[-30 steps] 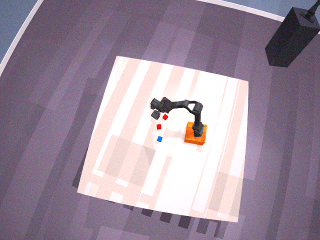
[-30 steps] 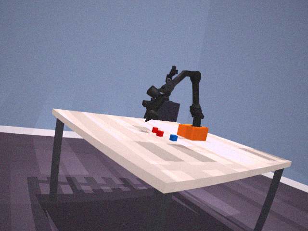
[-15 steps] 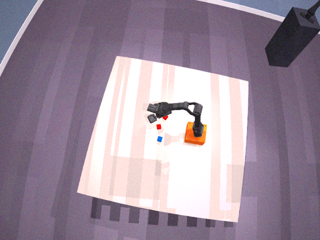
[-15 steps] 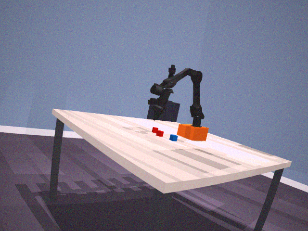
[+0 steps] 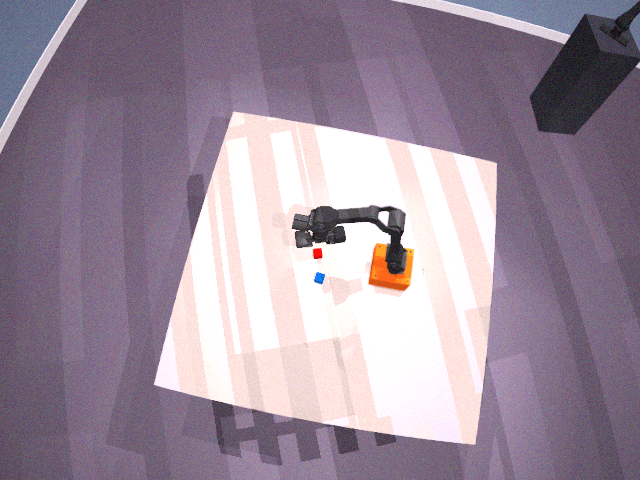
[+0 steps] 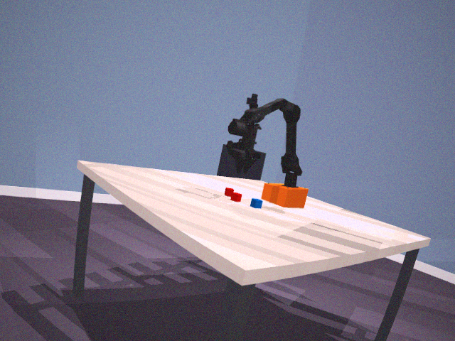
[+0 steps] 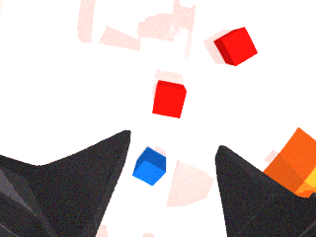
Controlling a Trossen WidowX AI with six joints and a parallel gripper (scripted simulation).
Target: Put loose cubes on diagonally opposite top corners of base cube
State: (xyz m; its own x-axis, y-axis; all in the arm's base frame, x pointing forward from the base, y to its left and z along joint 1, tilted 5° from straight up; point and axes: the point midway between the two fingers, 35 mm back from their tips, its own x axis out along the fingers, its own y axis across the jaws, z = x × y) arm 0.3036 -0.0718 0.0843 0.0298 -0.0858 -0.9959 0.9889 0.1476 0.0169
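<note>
My gripper tip is 1 cm past the blue cube, 11 cm to the right of it and 10 cm above it.
</note>
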